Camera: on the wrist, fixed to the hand. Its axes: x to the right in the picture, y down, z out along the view.
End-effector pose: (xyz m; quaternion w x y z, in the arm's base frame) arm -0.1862 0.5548 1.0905 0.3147 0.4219 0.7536 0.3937
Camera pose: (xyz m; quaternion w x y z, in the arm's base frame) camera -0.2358 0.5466 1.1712 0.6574 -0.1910 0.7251 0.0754
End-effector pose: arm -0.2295 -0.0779 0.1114 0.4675 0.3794 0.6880 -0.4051
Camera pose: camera -0.2155 0.0159 0.1179 0.2024 -0.3205 0.7123 -0.5907
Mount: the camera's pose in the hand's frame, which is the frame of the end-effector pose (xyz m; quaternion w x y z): 0.0034 0.0473 -0.0824 0.7024 -0.1088 -0.1602 -0.6849
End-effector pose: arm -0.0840 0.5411 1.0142 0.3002 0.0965 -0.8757 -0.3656
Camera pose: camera -0.0352 0.5256 1.0943 0.1693 -0.5763 0.5573 0.5732
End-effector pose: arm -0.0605 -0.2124 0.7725 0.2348 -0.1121 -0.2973 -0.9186
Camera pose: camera -0.0453 -0.2967 0.7313 0.5241 0.0478 0.2233 0.8205
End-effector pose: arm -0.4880 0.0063 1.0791 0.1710 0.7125 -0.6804 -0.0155
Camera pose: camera -0.5124 0.0206 1.1699 0.0780 0.9454 -0.0156 -0.3162
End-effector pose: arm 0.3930 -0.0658 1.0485 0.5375 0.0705 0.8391 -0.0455
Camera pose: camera 0.3257 -0.0064 1.0798 0.4885 -0.5910 0.5565 -0.3201
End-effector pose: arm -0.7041 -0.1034 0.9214 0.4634 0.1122 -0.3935 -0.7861
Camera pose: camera -0.6311 -0.1609 0.9014 0.2637 -0.1720 0.1883 0.9303
